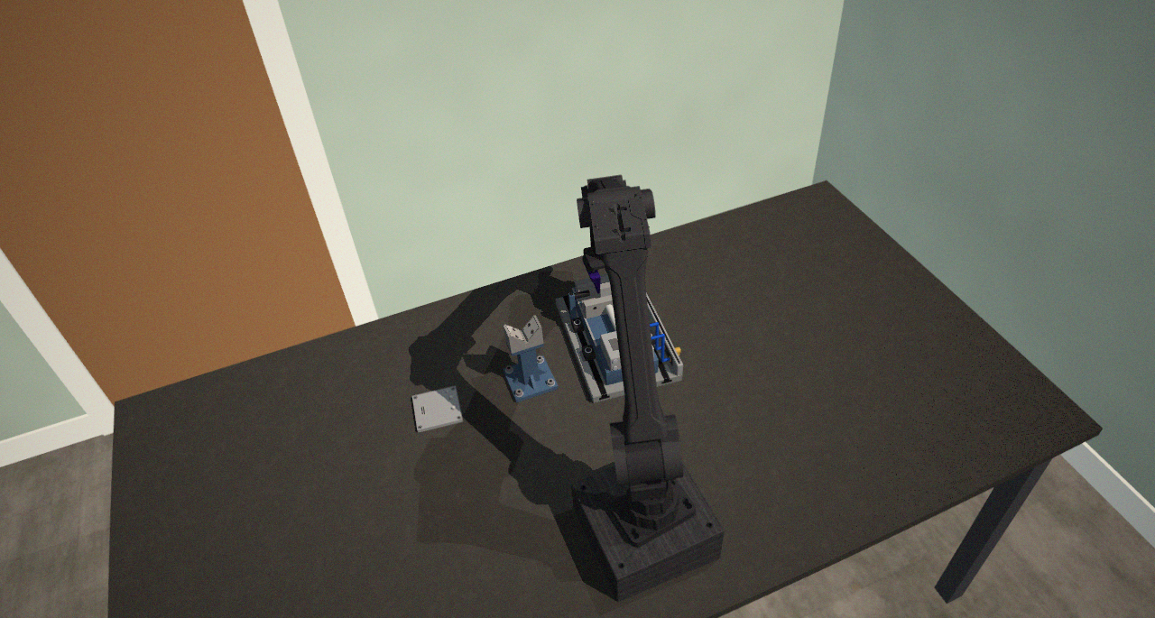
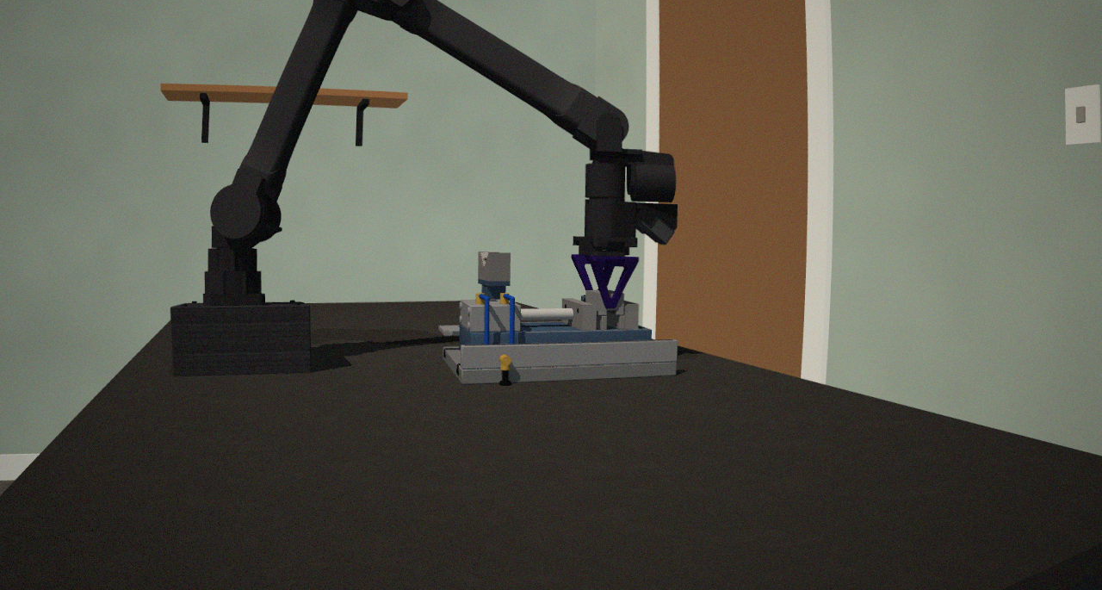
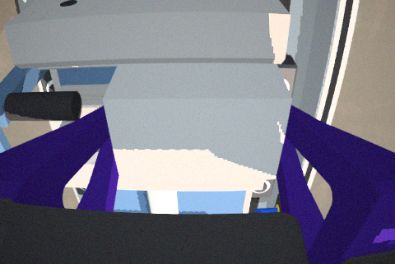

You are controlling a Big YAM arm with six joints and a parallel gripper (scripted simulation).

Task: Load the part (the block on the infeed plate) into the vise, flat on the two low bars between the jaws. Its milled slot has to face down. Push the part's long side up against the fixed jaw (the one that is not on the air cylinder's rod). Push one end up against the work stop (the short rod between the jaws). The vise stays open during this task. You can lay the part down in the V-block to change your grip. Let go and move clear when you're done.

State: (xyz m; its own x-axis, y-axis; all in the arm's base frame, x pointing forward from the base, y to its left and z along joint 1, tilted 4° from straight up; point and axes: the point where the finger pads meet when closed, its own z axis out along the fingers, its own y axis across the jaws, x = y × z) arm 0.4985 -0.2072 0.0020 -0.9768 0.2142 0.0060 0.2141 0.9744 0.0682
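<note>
The part lies 1 cm below my hand. The rest, counted from my hand: grey infeed plate: 43 cm to the left, 9 cm below, 4 cm behind.
</note>
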